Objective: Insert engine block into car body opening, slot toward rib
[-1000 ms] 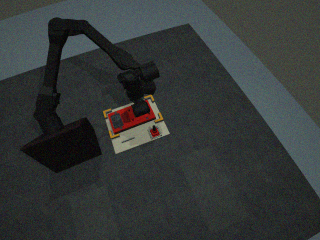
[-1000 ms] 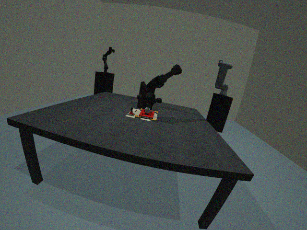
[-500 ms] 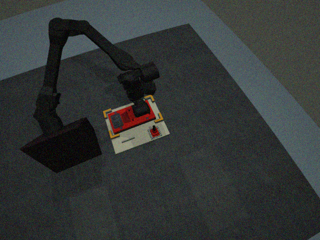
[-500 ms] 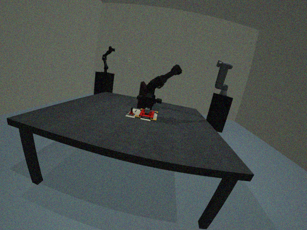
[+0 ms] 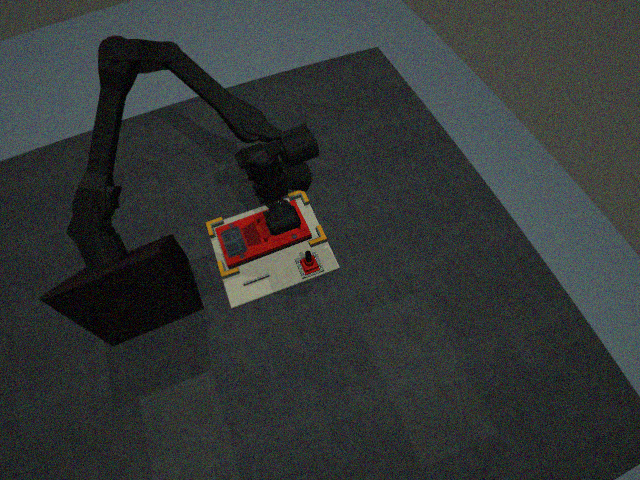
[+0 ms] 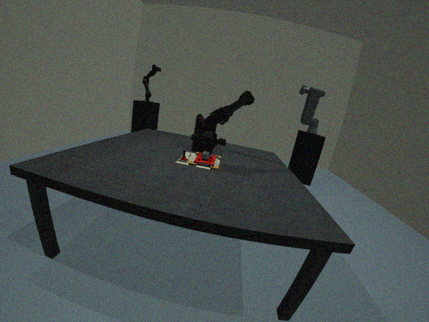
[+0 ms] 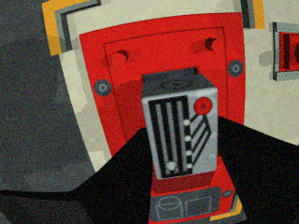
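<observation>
The thin grey bar is 40 mm below my gripper tip, 30 mm behind it and 20 mm to the right of it. From my gripper tip the other things lie so: black post 120 mm to the right, 40 mm ahead, 20 mm below; engine block 10 mm below.
</observation>
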